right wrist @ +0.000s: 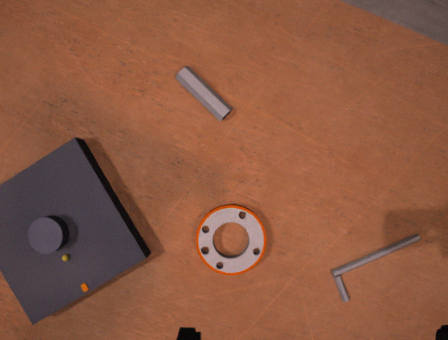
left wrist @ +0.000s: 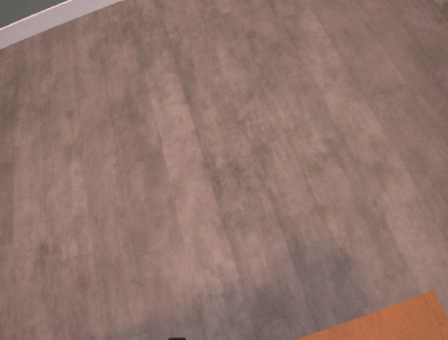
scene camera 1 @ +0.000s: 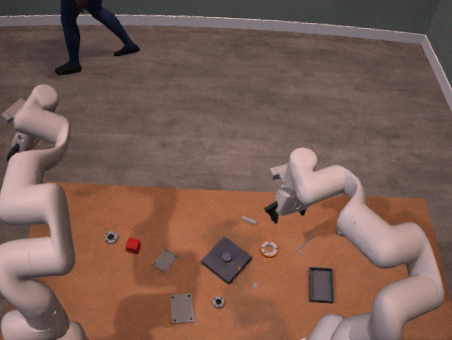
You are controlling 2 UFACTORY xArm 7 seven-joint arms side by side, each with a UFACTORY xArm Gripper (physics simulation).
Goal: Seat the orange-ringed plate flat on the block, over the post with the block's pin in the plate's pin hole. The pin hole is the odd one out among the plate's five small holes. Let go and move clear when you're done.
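Places are measured from the left arm's base along level axes (x right, y back, z down), in centimetres.
Pixels of known places: right gripper, between the fingertips: (scene camera 1: 287,216).
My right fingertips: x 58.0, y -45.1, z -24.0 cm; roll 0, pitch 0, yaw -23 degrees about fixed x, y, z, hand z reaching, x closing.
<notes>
Ahead of a thing's pixels: the offset from my right fingertips to its top centre. "spot": to the spot under its first point.
The orange-ringed plate @[dx -2.9, dy +0.3, dz +22.7 cm] (scene camera 1: 263,251) (right wrist: 257,234) lies flat on the table, to the right of the block and apart from it. Its odd hole @[spot: dx -4.5, dy +2.3, dz +23.3 cm] (right wrist: 205,250) is at its left side in the right wrist view, between two closely spaced holes. The dark block @[dx -17.8, dy +6.0, dz +20.0 cm] (scene camera 1: 215,260) (right wrist: 75,190) carries a bare round post @[dx -17.8, dy +6.0, dz +20.0 cm] (scene camera 1: 227,256) (right wrist: 46,235), a small yellow pin @[dx -15.7, dy +7.4, dz +21.0 cm] (scene camera 1: 232,262) (right wrist: 65,258) and an orange mark @[spot: dx -13.1, dy +9.4, dz +21.4 cm] (scene camera 1: 239,268) (right wrist: 84,287). My right gripper (scene camera 1: 289,216) (right wrist: 315,333) is open and empty, above the table beyond the plate. My left gripper (scene camera 1: 13,152) is open, far left, away from these things.
A grey bar @[dx -10.4, dy -11.0, dz +22.5 cm] (scene camera 1: 249,220) (right wrist: 203,93), a hex key @[dx +11.3, dy -2.6, dz +23.4 cm] (scene camera 1: 305,243) (right wrist: 375,255) and a dark tray @[dx +15.4, dy +13.0, dz +21.5 cm] (scene camera 1: 310,285) lie around the plate. A red cube @[dx -50.8, dy +4.1, dz +20.0 cm] (scene camera 1: 133,245), grey rectangular plates @[dx -39.0, dy +7.7, dz +23.4 cm] (scene camera 1: 165,260) @[dx -31.1, dy +24.4, dz +23.2 cm] (scene camera 1: 182,308), small round plates and a small nut @[dx -7.4, dy +14.2, dz +23.8 cm] (scene camera 1: 255,285) lie elsewhere.
</notes>
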